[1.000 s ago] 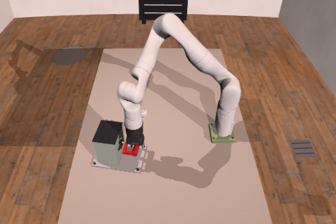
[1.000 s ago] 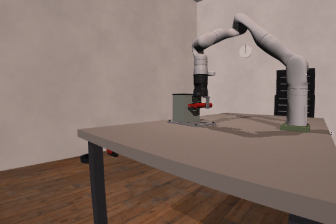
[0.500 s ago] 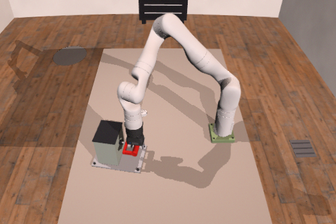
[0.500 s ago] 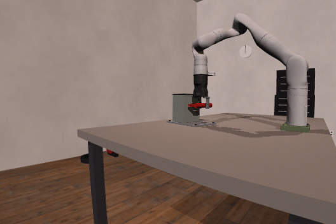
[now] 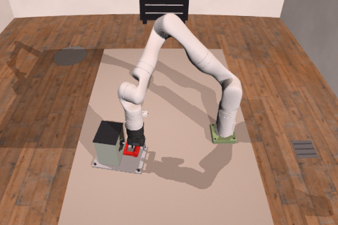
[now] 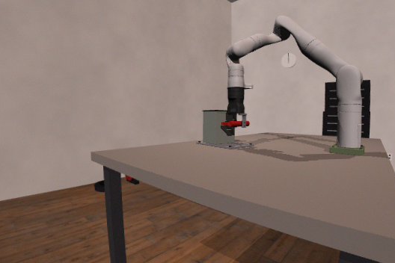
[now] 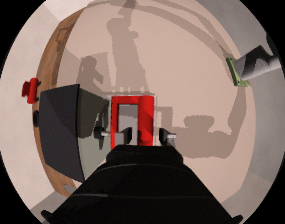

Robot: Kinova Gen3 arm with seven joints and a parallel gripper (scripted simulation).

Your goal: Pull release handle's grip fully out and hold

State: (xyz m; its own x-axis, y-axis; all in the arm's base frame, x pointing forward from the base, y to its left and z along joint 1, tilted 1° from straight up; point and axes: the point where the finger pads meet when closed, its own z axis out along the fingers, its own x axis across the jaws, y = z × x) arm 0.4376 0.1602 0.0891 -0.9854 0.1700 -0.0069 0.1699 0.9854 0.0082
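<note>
The grey baseplate is 10 cm below my hand, 9 cm ahead of it and 2 cm to the right of it.
</note>
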